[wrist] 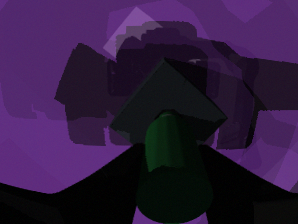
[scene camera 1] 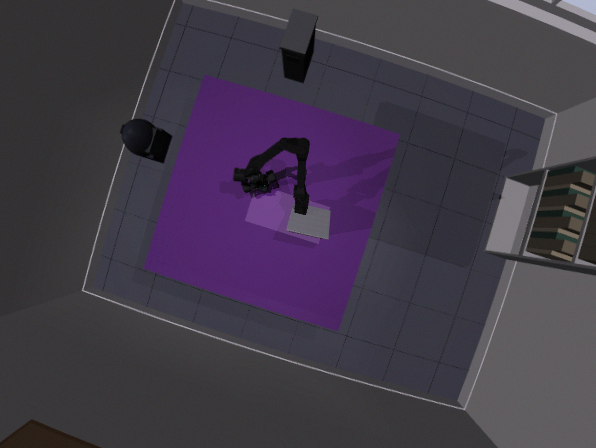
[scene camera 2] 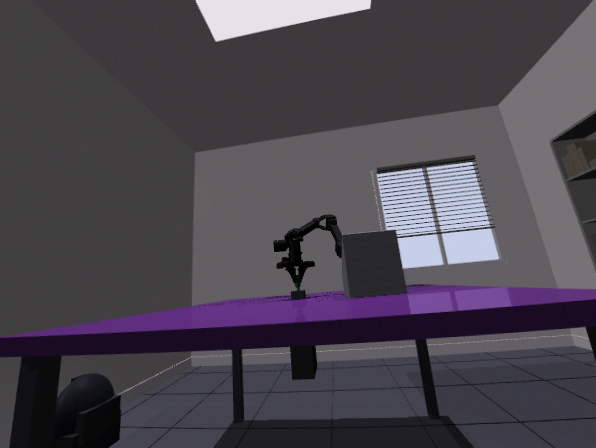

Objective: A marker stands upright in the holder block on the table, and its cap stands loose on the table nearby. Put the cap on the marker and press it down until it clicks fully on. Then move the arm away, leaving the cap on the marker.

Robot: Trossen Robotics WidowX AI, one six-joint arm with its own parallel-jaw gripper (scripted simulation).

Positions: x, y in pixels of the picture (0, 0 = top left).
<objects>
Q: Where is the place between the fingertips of my gripper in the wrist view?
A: At 170, 152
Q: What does my gripper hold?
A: A green cap.
</objects>
